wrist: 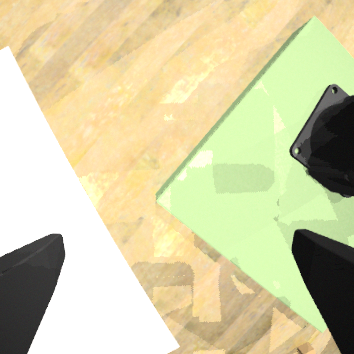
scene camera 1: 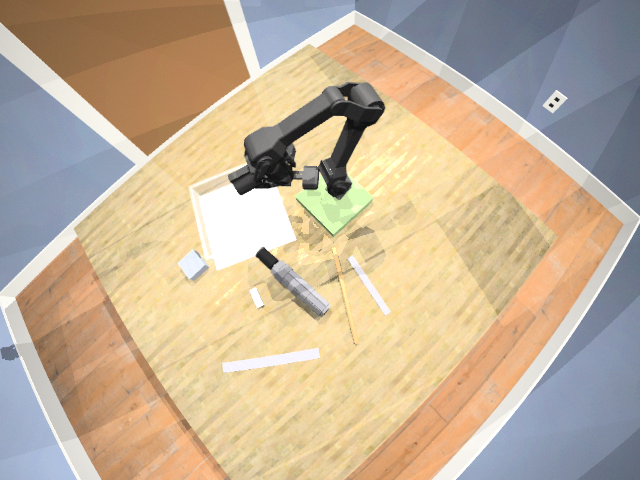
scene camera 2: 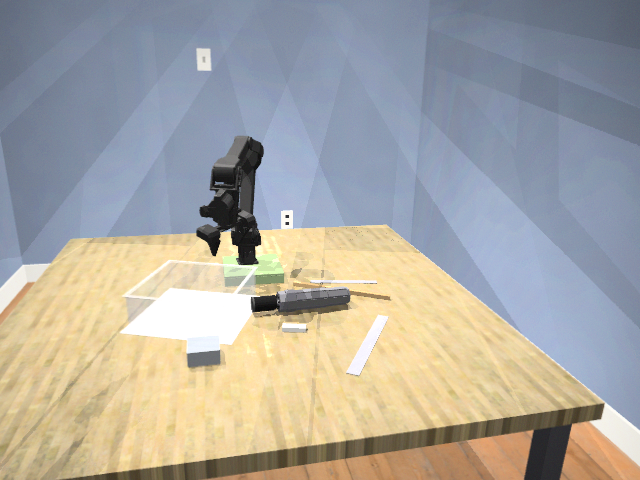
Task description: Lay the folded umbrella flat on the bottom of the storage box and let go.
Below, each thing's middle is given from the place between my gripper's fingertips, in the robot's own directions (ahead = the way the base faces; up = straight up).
Right now my hand is 16 cm short of the storage box (scene camera 2: 194, 299), 11 cm to the left of it and 7 cm above it. From my hand the other things lie so: pale strip (scene camera 1: 310, 354) 44 cm ahead, 28 cm to the left, 11 cm below.
